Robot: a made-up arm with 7 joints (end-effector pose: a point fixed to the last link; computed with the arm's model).
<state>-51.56 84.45 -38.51 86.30 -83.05 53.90 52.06</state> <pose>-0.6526 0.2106 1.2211 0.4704 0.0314 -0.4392 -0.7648</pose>
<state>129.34 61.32 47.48 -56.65 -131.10 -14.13 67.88</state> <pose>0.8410 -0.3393 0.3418 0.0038 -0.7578 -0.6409 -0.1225</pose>
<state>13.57 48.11 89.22 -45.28 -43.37 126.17 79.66</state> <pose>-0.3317 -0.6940 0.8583 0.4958 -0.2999 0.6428 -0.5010</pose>
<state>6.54 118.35 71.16 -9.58 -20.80 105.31 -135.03</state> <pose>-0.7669 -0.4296 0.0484 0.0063 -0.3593 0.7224 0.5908</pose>
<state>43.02 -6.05 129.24 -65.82 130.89 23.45 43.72</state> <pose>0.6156 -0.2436 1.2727 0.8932 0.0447 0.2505 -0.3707</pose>
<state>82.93 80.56 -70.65 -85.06 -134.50 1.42 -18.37</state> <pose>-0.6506 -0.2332 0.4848 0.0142 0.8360 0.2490 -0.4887</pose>
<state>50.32 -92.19 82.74 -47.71 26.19 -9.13 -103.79</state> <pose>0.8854 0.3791 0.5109 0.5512 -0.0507 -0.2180 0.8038</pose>
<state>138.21 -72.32 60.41 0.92 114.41 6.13 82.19</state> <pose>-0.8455 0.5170 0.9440 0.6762 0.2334 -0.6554 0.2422</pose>
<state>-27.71 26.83 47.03 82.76 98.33 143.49 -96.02</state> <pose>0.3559 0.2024 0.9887 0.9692 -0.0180 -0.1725 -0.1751</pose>
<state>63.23 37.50 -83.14 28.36 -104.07 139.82 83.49</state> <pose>-0.0338 -0.3943 1.4123 0.8625 -0.2438 -0.4418 0.0391</pose>
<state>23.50 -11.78 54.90 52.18 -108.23 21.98 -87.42</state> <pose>0.1449 0.4740 1.4298 0.2541 -0.9489 0.0906 -0.1635</pose>
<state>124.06 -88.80 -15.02 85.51 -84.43 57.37 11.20</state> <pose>-0.2691 0.5539 -0.1393 0.0100 -0.9278 -0.1310 0.3493</pose>
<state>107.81 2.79 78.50 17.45 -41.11 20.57 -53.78</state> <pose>-0.0434 -0.0385 1.6081 0.2121 -0.1816 -0.5297 0.8009</pose>
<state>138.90 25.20 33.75 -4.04 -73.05 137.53 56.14</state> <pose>0.5337 -0.4250 1.1968 0.1569 -0.7340 0.5782 -0.3199</pose>
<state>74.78 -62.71 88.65 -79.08 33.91 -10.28 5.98</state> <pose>0.7690 0.3223 0.8240 0.0999 0.5776 0.1334 0.7991</pose>
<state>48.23 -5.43 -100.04 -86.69 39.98 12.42 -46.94</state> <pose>-0.3807 0.4494 1.0309 0.4382 -0.7844 -0.3930 -0.1954</pose>
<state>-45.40 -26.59 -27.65 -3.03 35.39 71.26 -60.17</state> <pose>0.1657 -0.3629 1.5066 0.7361 -0.5335 -0.0890 -0.4070</pose>
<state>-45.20 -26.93 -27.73 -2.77 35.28 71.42 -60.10</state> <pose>0.1713 -0.3684 1.5035 0.7380 -0.5319 -0.0863 -0.4061</pose>
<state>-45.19 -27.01 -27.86 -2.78 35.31 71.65 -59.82</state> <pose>0.1719 -0.3687 1.5030 0.7384 -0.5309 -0.0882 -0.4063</pose>
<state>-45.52 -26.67 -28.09 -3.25 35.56 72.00 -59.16</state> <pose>0.1642 -0.3602 1.5068 0.7361 -0.5309 -0.0975 -0.4085</pose>
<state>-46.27 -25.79 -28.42 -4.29 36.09 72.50 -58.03</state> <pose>0.1462 -0.3404 1.5156 0.7302 -0.5321 -0.1162 -0.4126</pose>
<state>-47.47 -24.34 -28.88 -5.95 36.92 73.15 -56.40</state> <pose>0.1182 -0.3072 1.5284 0.7200 -0.5352 -0.1443 -0.4175</pose>
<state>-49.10 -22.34 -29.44 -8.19 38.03 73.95 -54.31</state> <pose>0.0821 -0.2599 1.5426 0.7049 -0.5409 -0.1810 -0.4217</pose>
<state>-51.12 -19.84 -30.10 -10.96 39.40 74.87 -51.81</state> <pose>0.0410 -0.1980 1.5553 0.6845 -0.5499 -0.2242 -0.4228</pose>
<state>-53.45 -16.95 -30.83 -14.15 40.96 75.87 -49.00</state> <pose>-0.0008 -0.1232 1.5629 0.6593 -0.5628 -0.2707 -0.4188</pose>
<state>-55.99 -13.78 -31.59 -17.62 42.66 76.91 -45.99</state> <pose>-0.0389 -0.0383 1.5628 0.6301 -0.5794 -0.3172 -0.4082</pose>
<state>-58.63 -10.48 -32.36 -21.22 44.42 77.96 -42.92</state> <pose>-0.0696 0.0521 1.5535 0.5986 -0.5994 -0.3601 -0.3908</pose>
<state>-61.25 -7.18 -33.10 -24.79 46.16 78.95 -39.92</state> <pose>-0.0908 0.1426 1.5353 0.5666 -0.6216 -0.3968 -0.3676</pose>
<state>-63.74 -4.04 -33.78 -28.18 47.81 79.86 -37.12</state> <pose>-0.1020 0.2277 1.5101 0.5362 -0.6446 -0.4256 -0.3404</pose>
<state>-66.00 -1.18 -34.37 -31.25 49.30 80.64 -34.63</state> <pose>-0.1049 0.3030 1.4809 0.5089 -0.6666 -0.4464 -0.3121</pose>
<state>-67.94 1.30 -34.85 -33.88 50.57 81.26 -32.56</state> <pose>-0.1019 0.3658 1.4511 0.4857 -0.6864 -0.4598 -0.2855</pose>
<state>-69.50 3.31 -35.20 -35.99 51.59 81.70 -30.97</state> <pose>-0.0961 0.4145 1.4244 0.4675 -0.7027 -0.4675 -0.2629</pose>
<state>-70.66 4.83 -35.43 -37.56 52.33 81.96 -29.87</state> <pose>-0.0900 0.4499 1.4027 0.4540 -0.7151 -0.4712 -0.2459</pose>
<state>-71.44 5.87 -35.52 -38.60 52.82 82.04 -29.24</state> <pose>-0.0854 0.4731 1.3875 0.4449 -0.7236 -0.4725 -0.2348</pose>
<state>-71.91 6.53 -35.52 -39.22 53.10 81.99 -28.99</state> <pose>-0.0826 0.4872 1.3780 0.4392 -0.7290 -0.4726 -0.2288</pose>
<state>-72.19 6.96 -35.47 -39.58 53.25 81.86 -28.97</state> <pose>-0.0813 0.4960 1.3722 0.4354 -0.7325 -0.4720 -0.2261</pose>
